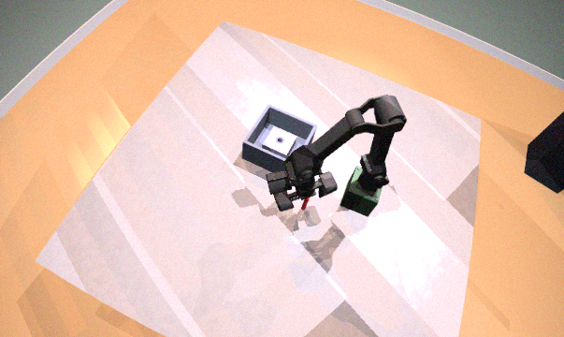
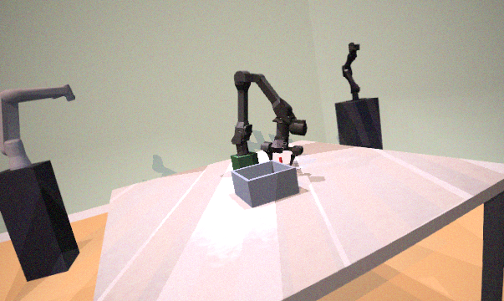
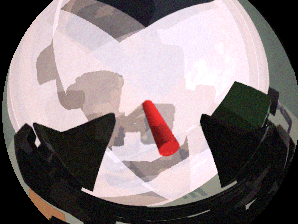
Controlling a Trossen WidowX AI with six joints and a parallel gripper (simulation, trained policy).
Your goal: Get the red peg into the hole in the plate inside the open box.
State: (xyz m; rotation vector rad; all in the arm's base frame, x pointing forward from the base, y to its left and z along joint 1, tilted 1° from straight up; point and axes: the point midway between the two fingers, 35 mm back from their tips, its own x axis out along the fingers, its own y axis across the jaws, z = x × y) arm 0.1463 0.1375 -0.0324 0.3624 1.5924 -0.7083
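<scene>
Now: gripper tip right at the red peg. Also, from my gripper tip: grey box: 19 cm ahead, 14 cm to the right, 1 cm below; then plate: 19 cm ahead, 14 cm to the right.
</scene>
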